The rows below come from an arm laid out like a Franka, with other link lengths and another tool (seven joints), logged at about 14 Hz.
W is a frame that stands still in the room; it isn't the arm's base.
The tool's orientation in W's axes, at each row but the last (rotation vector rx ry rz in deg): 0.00, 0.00, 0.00; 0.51, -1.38, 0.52; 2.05, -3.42, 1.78; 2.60, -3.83, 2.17; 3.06, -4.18, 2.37; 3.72, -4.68, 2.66
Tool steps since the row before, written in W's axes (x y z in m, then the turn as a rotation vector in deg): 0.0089, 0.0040, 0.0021, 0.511, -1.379, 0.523; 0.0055, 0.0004, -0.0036, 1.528, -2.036, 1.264; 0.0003, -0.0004, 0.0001, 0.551, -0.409, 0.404; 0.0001, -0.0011, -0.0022, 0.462, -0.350, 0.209; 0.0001, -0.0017, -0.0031, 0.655, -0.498, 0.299; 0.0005, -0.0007, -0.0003, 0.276, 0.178, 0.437
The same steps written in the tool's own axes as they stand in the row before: 0.0089, 0.0040, 0.0021, 0.511, -1.379, 0.523; 0.0054, 0.0003, -0.0037, 1.540, -2.039, 1.245; 0.0003, -0.0004, 0.0001, 0.562, -0.412, 0.385; -0.0001, -0.0012, -0.0021, 0.462, -0.358, 0.194; -0.0002, -0.0019, -0.0030, 0.655, -0.510, 0.278; 0.0004, -0.0007, -0.0003, 0.319, 0.191, 0.401
